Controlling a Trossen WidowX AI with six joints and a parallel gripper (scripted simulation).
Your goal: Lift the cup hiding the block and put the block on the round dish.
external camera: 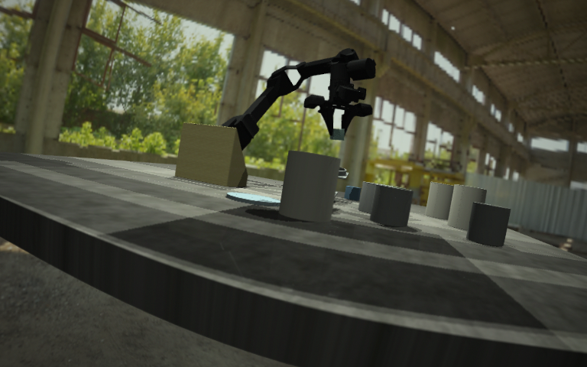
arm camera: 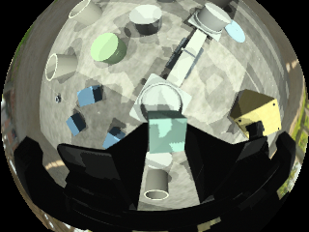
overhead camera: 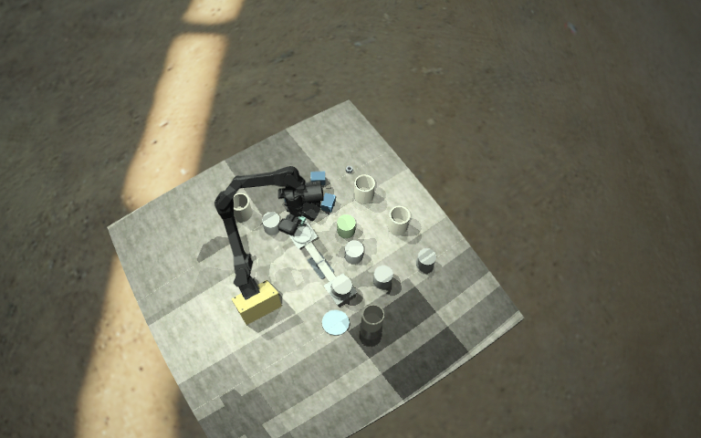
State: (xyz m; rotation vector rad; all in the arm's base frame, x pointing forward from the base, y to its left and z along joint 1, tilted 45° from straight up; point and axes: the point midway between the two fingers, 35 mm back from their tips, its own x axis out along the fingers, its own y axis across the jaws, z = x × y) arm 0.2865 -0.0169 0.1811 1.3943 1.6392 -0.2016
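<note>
Now: gripper tip 7 cm past the round light-blue dish, 35 cm to the left of it and 17 cm above it. Also, from my gripper tip: teal block (1 cm above); then small balance (1 cm ahead, 12 cm to the right, 15 cm below); then green cylinder (15 cm ahead, 4 cm to the right, 14 cm below).
</note>
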